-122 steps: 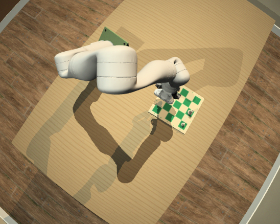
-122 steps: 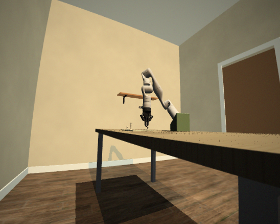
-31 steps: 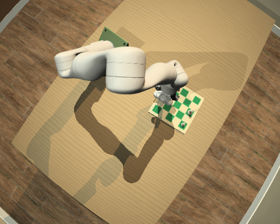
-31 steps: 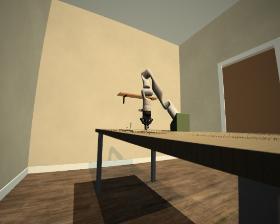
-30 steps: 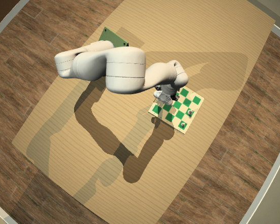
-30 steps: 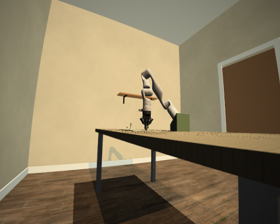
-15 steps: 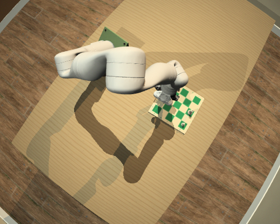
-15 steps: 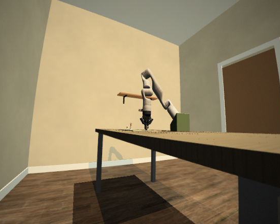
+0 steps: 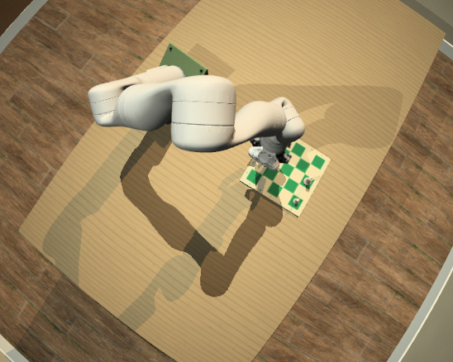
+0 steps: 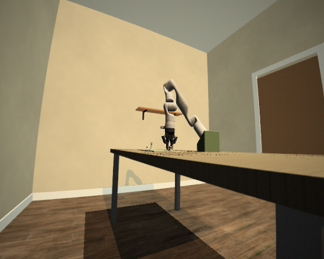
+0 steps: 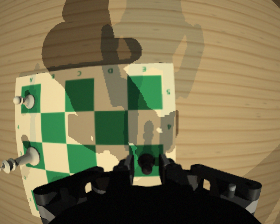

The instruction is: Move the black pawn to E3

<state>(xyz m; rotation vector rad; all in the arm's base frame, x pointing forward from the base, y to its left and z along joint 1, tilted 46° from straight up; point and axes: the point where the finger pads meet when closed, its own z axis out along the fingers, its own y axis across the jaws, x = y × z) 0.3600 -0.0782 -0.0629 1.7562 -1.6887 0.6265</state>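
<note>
Now: hand 10 mm above the black pawn. From my hand the other things lie so: green-and-cream chessboard 80 mm ahead, 10 mm to the left, 30 mm below.
</note>
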